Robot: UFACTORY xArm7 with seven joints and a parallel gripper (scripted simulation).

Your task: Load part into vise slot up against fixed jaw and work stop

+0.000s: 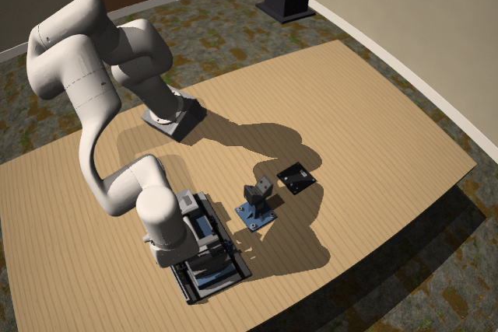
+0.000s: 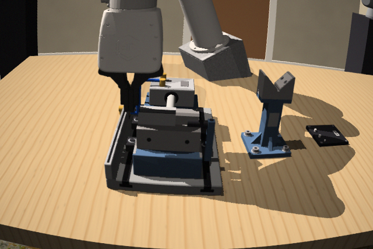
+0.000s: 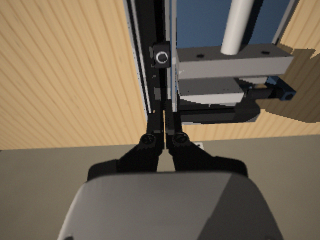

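The part lies 5 cm to the left of my hand, 3 cm below it and 1 cm ahead of it. Also, from my hand: work stop 11 cm to the left, 4 cm below, 1 cm ahead; then fixed jaw 6 cm to the left, 5 cm below, 4 cm ahead; then moving jaw 7 cm to the left, 5 cm below, 3 cm behind.
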